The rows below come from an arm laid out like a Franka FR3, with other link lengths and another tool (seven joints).
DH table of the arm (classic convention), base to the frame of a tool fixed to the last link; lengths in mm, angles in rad. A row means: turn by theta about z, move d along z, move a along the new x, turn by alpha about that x. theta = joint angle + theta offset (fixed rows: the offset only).
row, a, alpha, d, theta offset
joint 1, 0, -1.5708, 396.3, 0
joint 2, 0, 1.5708, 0, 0
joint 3, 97.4, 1.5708, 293.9, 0
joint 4, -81.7, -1.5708, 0, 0
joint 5, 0, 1.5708, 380.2, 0
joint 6, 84.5, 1.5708, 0, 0
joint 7, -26.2, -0.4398, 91.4, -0.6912
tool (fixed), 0, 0, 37.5, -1.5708
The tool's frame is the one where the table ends.
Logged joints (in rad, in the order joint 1, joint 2, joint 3, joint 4, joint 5, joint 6, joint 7), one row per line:
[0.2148, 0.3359, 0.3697, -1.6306, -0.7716, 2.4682, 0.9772]
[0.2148, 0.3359, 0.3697, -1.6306, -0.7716, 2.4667, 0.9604]
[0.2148, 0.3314, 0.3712, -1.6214, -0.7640, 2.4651, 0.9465]
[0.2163, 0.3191, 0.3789, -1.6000, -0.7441, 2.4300, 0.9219]
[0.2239, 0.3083, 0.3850, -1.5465, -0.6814, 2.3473, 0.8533]
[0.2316, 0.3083, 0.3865, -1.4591, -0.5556, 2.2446, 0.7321]
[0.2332, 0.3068, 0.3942, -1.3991, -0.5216, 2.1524, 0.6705]
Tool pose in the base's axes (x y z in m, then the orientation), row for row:
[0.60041, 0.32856, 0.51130, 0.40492, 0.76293, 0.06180, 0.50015]
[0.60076, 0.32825, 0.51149, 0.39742, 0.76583, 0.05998, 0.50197]
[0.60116, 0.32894, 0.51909, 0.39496, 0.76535, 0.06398, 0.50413]
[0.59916, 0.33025, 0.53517, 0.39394, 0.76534, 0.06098, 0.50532]
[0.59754, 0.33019, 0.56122, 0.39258, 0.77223, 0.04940, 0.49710]
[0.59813, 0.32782, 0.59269, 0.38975, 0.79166, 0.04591, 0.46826]
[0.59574, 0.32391, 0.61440, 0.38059, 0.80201, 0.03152, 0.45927]
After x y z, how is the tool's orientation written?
As a quaternion, x y z w.
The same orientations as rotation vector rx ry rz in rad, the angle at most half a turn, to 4 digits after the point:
[0.9792, 1.8450, 0.1494]
[0.9603, 1.8505, 0.1449]
[0.9535, 1.8476, 0.1545]
[0.9505, 1.8466, 0.1471]
[0.9506, 1.8699, 0.1196]
[0.9558, 1.9415, 0.1126]
[0.9371, 1.9748, 0.0776]

